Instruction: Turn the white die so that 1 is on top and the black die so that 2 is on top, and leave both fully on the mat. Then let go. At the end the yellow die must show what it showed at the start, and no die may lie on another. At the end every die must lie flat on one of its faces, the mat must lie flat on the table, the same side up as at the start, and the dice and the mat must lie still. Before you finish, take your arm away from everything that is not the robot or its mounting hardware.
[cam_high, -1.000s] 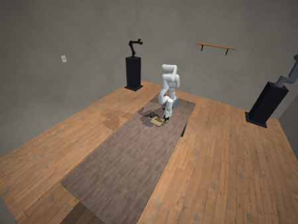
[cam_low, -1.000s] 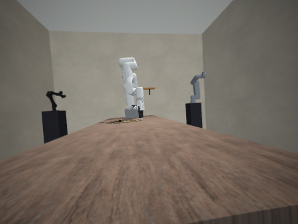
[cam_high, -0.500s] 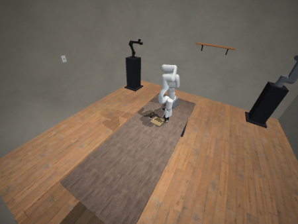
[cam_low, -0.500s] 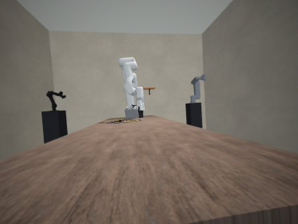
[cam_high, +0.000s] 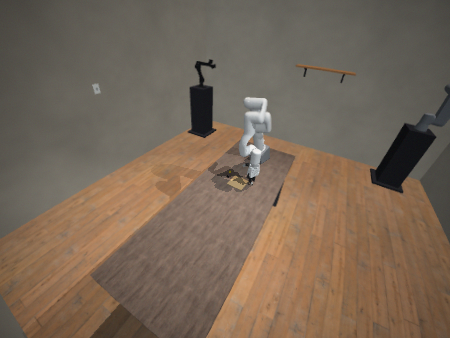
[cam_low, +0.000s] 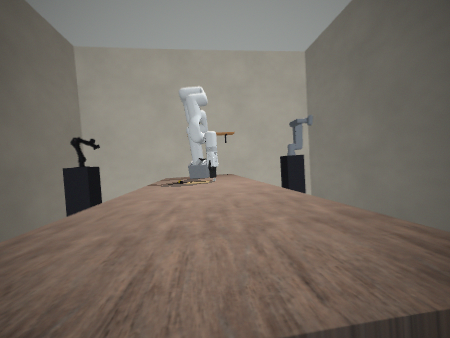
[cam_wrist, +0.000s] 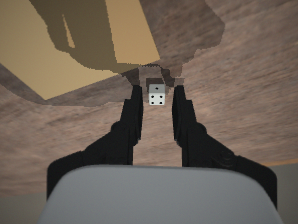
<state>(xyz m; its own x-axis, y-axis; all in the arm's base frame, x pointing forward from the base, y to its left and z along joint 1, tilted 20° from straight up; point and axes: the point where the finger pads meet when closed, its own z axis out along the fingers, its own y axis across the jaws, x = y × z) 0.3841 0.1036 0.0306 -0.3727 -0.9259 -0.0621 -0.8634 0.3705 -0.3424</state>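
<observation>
Now: the white die 1 cm to the left of my hand and 3 cm below it. From my hand the other things lie so: tan mat (5 cm ahead, 10 cm to the right, 4 cm below); then small yellow die (3 cm behind, 23 cm to the right, 3 cm below); then black die (3 cm ahead, 21 cm to the right, 3 cm below).
</observation>
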